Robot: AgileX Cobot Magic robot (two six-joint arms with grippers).
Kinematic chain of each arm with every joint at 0, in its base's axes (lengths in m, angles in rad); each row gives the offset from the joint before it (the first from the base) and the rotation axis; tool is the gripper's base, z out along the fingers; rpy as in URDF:
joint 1: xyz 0 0 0.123 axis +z
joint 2: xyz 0 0 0 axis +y
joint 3: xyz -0.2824 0 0.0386 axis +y
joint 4: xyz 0.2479 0 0.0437 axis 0.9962 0 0.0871
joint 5: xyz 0 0 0 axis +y
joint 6: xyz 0.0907 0 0.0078 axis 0.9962 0 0.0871
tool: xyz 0 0 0 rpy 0 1.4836 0
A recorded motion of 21 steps. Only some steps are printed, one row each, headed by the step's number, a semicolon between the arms.
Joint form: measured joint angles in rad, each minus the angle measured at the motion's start. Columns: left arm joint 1, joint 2, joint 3, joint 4, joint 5, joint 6; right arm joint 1, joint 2, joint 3, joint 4, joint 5, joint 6.
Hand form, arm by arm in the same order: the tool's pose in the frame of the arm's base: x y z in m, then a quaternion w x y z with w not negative. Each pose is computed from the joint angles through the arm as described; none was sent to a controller.
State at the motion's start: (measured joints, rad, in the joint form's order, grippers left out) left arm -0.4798 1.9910 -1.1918 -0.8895 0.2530 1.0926; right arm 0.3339 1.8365 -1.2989 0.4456 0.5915 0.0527
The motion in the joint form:
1: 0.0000 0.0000 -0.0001 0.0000 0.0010 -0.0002; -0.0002 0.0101 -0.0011 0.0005 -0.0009 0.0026
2: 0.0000 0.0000 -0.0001 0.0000 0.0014 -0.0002; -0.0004 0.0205 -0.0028 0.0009 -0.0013 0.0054
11: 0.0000 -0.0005 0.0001 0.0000 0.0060 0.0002; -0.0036 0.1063 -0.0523 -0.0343 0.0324 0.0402
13: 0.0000 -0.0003 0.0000 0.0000 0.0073 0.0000; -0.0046 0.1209 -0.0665 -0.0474 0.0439 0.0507
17: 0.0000 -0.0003 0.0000 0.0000 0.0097 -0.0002; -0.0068 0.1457 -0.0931 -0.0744 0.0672 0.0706
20: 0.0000 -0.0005 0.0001 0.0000 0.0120 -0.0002; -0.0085 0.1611 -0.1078 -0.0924 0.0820 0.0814
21: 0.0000 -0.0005 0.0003 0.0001 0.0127 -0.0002; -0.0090 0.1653 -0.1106 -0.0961 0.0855 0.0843
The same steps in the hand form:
1: 0.3571 -0.2060 0.1494 0.32489 0.35163 0.86742 -0.13558; 0.3669 0.1504 0.2181 0.21420 0.01366 0.95347 0.21173
2: 0.3571 -0.2060 0.1494 0.32474 0.35170 0.86743 -0.13570; 0.3682 0.1507 0.2145 0.21018 0.01583 0.95455 0.21073
11: 0.3567 -0.2061 0.1494 0.32327 0.35268 0.86737 -0.13705; 0.3807 0.1530 0.1916 0.17795 0.02146 0.96439 0.19447
13: 0.3566 -0.2062 0.1493 0.32275 0.35282 0.86744 -0.13747; 0.3833 0.1532 0.1889 0.17262 0.02167 0.96621 0.19018
17: 0.3564 -0.2063 0.1492 0.32188 0.35315 0.86751 -0.13823; 0.3879 0.1530 0.1845 0.16328 0.02143 0.96955 0.18128
20: 0.3562 -0.2063 0.1492 0.32111 0.35355 0.86752 -0.13894; 0.3905 0.1525 0.1812 0.15684 0.02052 0.97185 0.17462
21: 0.3561 -0.2063 0.1492 0.32076 0.35372 0.86755 -0.13912; 0.3910 0.1523 0.1800 0.15468 0.02079 0.97247 0.17304

